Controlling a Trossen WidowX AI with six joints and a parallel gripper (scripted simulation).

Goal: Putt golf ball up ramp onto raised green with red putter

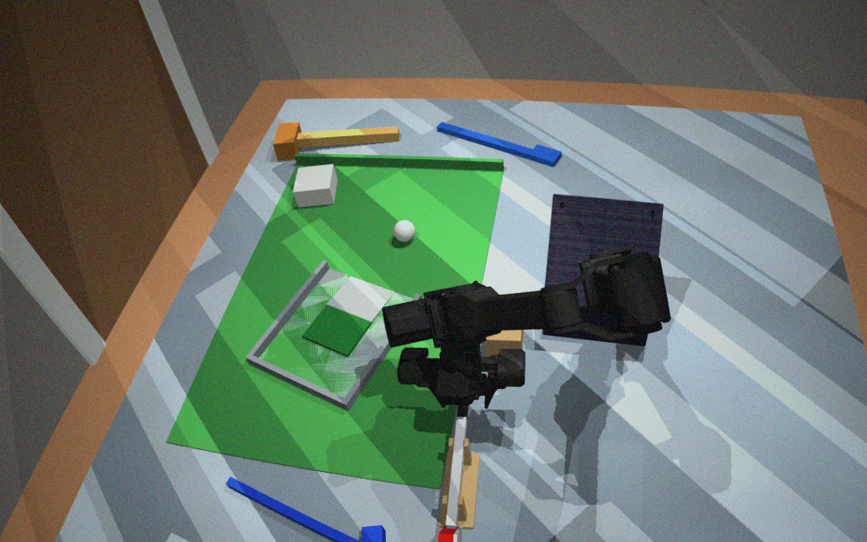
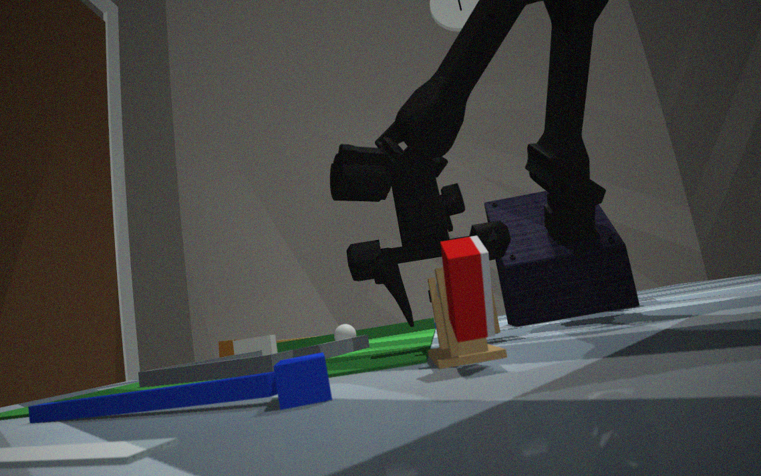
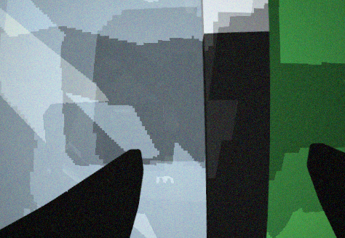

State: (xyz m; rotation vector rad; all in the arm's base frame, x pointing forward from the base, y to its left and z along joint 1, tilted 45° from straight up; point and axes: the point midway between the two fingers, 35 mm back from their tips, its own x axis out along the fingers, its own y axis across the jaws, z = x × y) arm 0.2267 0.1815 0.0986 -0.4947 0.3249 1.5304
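The red putter is 1 cm behind my gripper tip, 11 cm to the left of it and 3 cm above it. Round my gripper tip: tan block (4 cm behind, 14 cm to the right); white golf ball (18 cm ahead, 37 cm to the right, 1 cm below); white block (41 cm ahead, 50 cm to the right).
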